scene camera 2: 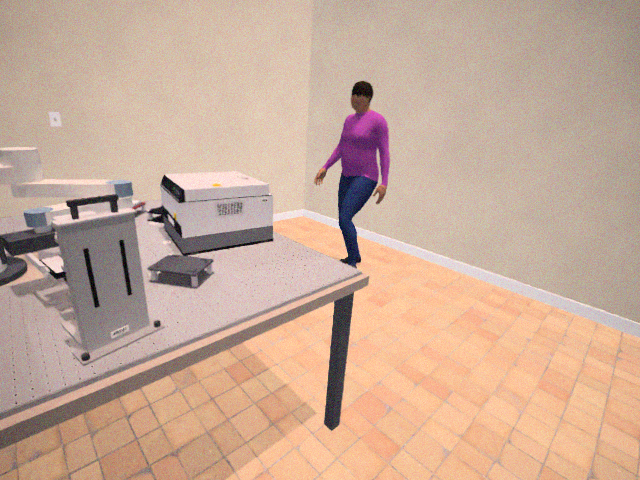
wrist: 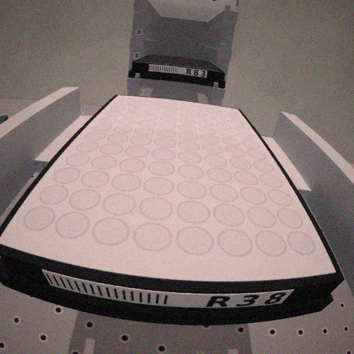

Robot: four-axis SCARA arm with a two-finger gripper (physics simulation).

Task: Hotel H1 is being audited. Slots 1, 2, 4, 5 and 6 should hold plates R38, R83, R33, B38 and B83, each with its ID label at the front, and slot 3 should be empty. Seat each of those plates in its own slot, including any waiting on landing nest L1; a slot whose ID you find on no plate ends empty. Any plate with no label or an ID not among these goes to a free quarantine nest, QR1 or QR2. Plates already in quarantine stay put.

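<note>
In the wrist view my gripper is shut on a plate with a pale top and black skirt, plate R38, its ID label facing the camera. Beyond it stands the hotel, a grey tower with a black handle in the scene view. Plate R83 sits inside at the mark 2, label at the front. No plate shows at the mark 3 above it. The lowest part of the hotel is partly hidden behind the held plate. In the scene view the fingers cannot be made out.
A low dark stand with pale feet is beside the hotel on the perforated table. A white and grey instrument stands behind it. The pale arm reaches in from the left. A person in a purple top is beyond the table.
</note>
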